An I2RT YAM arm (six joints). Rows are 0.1 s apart.
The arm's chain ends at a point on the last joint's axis. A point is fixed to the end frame.
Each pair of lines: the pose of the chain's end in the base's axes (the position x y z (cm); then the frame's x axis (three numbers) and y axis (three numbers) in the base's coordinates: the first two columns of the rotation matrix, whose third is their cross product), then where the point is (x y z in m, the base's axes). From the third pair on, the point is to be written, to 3 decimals.
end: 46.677 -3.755 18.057 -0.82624 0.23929 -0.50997 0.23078 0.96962 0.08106
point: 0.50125 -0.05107 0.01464
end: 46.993 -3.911 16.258 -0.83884 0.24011 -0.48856 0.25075 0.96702 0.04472
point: 0.49844 -0.05804 -0.00395
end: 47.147 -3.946 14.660 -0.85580 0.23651 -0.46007 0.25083 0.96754 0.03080
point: 0.494 -0.059 -0.021
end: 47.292 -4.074 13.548 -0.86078 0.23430 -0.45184 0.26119 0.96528 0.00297
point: 0.493 -0.065 -0.032
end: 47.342 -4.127 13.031 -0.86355 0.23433 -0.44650 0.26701 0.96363 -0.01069
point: 0.491 -0.067 -0.037
